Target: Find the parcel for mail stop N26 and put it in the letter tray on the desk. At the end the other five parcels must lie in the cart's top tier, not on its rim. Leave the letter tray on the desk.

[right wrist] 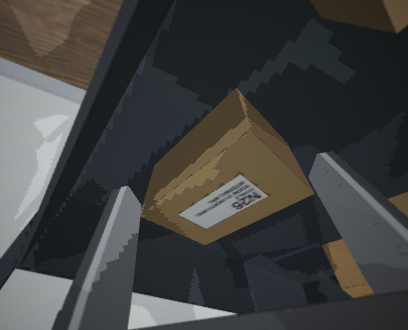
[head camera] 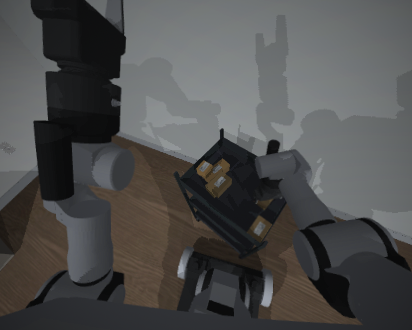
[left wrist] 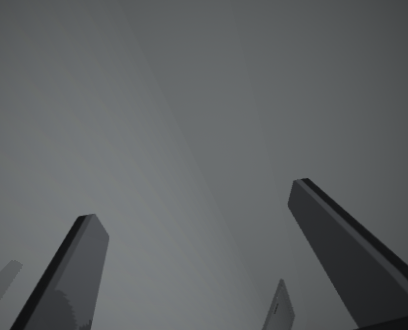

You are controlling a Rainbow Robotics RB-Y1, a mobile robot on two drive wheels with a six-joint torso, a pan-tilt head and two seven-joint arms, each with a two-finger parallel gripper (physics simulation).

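Frame: origin at the robot's base, x ahead, y left, z up, level; centimetres.
Where they show: left gripper, fingertip midpoint: (left wrist: pixel 199 208); right gripper, fingertip midpoint: (right wrist: pixel 222 180) (head camera: pixel 267 199).
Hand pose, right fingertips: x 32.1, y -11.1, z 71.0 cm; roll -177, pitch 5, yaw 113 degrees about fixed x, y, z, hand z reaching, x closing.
Each offset is from my right fingertips to the centre of the thing. "spot": to the spot under its first point. Level surfaces: height alone.
The parcel labelled N26 @(dx +1.9, dy +0.5, dz -2.2 cm) (right wrist: pixel 200 165) lies in the dark cart's top tier (head camera: pixel 220 225) (right wrist: pixel 102 95), label toward the right wrist camera. My right gripper (right wrist: pixel 222 180) is open, its fingers to either side of the parcel in that view, holding nothing. In the head view my right forearm hides it. Other parcels @(dx +0.8, dy +21.0, dz +2.8 cm) (head camera: pixel 218 185) @(dx +6.5, dy +29.5, dz +3.0 cm) (head camera: pixel 205 169) @(dx -13.1, dy +2.2, dz -2.2 cm) (head camera: pixel 260 227) lie in the cart; part of another parcel @(spot: dx -2.5, dy +1.6, dz +0.1 cm) (head camera: pixel 263 203) shows beside my right wrist. Parcels (right wrist: pixel 360 12) @(dx +9.5, dy +24.7, dz -2.1 cm) (right wrist: pixel 347 270) also show at the right wrist view's edges. My left gripper (left wrist: pixel 199 208) is open and empty. The desk and letter tray do not show.
A pale wall (head camera: pixel 200 60) rises behind the cart. Wooden floor @(dz -70.9 cm) (head camera: pixel 145 210) lies around it. My wheeled base (head camera: pixel 225 285) is close to the cart's near end. The cart's raised corner post @(spot: dx +29.3, dy +26.1, dz +3.0 cm) (head camera: pixel 222 135) and side bars stand around the tier.
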